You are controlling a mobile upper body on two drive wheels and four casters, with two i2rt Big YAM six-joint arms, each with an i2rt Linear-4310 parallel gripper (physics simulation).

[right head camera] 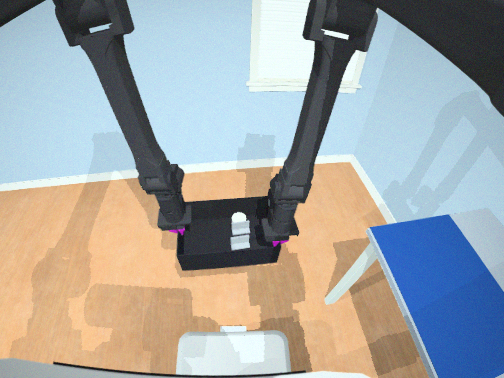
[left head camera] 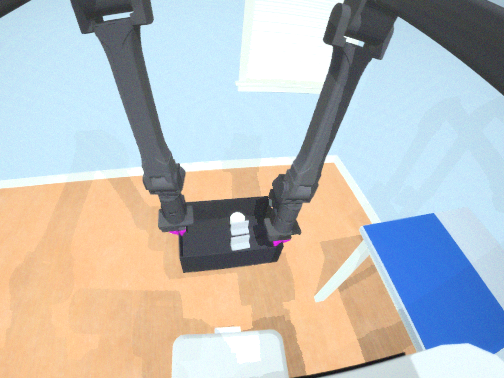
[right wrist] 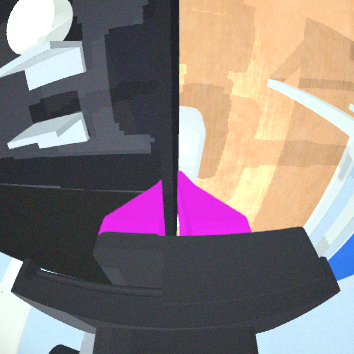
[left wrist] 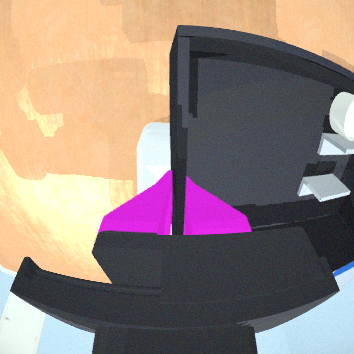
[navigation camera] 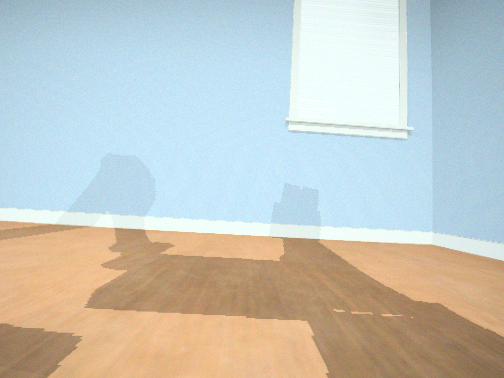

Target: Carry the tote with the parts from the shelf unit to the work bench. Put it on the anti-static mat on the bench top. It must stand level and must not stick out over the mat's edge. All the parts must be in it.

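Frame: origin at the left arm's base, x ahead, y left, z up, level; millimetres.
Seen in the pictures: left gripper, fingertip midpoint: [right head camera: 181,233] [left head camera: 181,234] [left wrist: 174,177]; right gripper, fingertip midpoint: [right head camera: 274,244] [left head camera: 275,244].
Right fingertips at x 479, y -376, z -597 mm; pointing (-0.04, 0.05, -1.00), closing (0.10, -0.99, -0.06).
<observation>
Pixels of each thing's top centre, then the offset from my right fingertips to it. "pt": a spot on its surface instead. Level surfaces: height alone.
- black tote, top centre: [left head camera: 227,223] [right head camera: 226,222] 39 mm ahead, 152 mm left, 70 mm up
- blue anti-static mat, surface height: 49 mm down
- bench's pale leg, surface spot: [left head camera: 341,270] pt 39 mm ahead, 417 mm right, 374 mm down
- window with a white blind, surface spot: [navigation camera: 348,69] pt 1343 mm ahead, 393 mm right, 440 mm up
The black tote [left head camera: 229,233] hangs level above the wooden floor between my two arms. My left gripper [left head camera: 177,232] is shut on the tote's left wall [left wrist: 178,140]. My right gripper [left head camera: 279,242] is shut on the tote's right wall [right wrist: 171,116]. Three white parts [left head camera: 238,232] lie in the tote: a round one [right wrist: 35,22] and two flat blocks [right wrist: 46,102]. The blue anti-static mat [left head camera: 437,280] lies on the work bench at the right of the head views, apart from the tote.
The bench's pale leg [left head camera: 341,270] slants down to the floor at the right of the tote. A window with a white blind [navigation camera: 348,69] is in the wall ahead, near the room corner. My own pale base [left head camera: 227,353] shows at the bottom.
</observation>
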